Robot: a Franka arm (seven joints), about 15 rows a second.
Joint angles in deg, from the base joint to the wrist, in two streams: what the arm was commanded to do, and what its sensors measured. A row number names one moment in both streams.
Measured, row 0:
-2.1 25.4 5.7 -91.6 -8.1 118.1 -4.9
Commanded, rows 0 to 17:
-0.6 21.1 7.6 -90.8 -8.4 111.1 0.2
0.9 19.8 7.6 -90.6 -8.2 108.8 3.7
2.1 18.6 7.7 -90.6 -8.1 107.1 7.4
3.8 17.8 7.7 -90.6 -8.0 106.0 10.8
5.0 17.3 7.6 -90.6 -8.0 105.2 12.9
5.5 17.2 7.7 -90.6 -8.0 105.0 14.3
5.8 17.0 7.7 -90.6 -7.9 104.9 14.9
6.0 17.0 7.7 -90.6 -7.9 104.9 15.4
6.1 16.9 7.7 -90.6 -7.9 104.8 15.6
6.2 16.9 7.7 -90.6 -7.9 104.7 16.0
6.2 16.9 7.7 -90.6 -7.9 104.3 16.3
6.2 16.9 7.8 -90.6 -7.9 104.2 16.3
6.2 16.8 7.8 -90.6 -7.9 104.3 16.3
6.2 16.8 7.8 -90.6 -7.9 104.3 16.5
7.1 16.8 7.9 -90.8 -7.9 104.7 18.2
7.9 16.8 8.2 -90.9 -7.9 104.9 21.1
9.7 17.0 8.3 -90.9 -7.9 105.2 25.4
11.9 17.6 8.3 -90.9 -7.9 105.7 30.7
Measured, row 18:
8.5 17.2 7.9 -90.4 -8.0 105.0 22.5
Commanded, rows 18 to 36:
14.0 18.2 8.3 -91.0 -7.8 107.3 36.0
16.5 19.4 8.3 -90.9 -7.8 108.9 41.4
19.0 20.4 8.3 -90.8 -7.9 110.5 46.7
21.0 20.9 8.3 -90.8 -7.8 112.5 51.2
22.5 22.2 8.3 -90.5 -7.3 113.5 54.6
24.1 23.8 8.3 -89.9 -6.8 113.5 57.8
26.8 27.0 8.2 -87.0 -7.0 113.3 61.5
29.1 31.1 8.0 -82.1 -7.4 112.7 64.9
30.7 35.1 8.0 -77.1 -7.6 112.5 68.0
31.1 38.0 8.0 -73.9 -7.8 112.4 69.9
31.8 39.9 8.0 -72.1 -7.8 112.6 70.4
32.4 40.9 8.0 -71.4 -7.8 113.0 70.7
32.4 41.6 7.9 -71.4 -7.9 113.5 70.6
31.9 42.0 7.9 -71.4 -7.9 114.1 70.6
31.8 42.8 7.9 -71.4 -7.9 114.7 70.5
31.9 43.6 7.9 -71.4 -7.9 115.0 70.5
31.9 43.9 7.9 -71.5 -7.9 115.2 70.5
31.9 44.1 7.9 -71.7 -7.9 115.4 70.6
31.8 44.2 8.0 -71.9 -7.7 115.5 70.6
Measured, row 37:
32.1 43.1 7.6 -73.2 -7.9 115.1 70.1
